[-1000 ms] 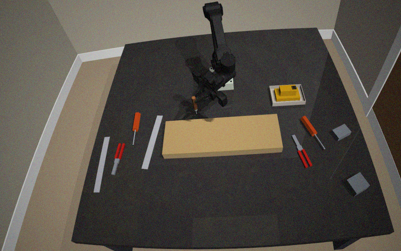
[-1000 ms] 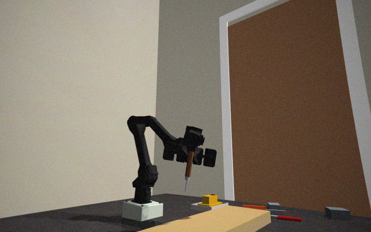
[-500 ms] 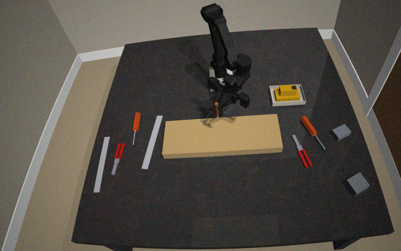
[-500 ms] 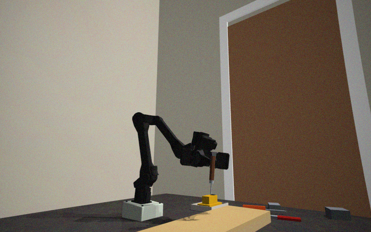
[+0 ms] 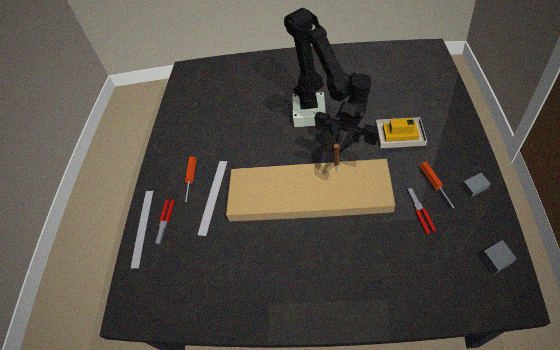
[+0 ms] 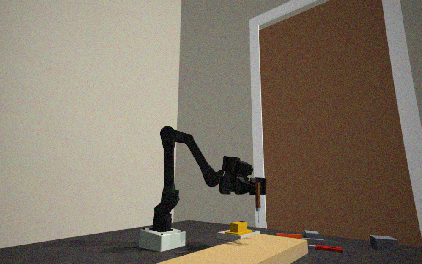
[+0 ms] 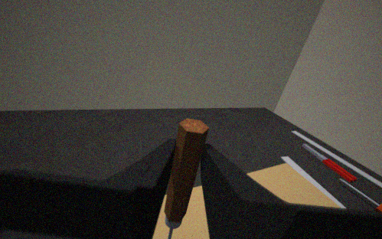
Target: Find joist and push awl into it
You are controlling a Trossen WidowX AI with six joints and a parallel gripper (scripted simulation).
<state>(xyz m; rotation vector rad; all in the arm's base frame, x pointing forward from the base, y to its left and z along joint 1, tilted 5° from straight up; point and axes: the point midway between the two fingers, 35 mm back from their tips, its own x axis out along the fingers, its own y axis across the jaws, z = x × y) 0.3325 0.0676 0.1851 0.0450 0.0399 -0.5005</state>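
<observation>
Now: gripper tip 60 mm above the awl. Round my gripper tip: white tray (260 mm to the left, 210 mm behind, 200 mm below); yellow stud finder (280 mm to the left, 210 mm behind, 160 mm below).
</observation>
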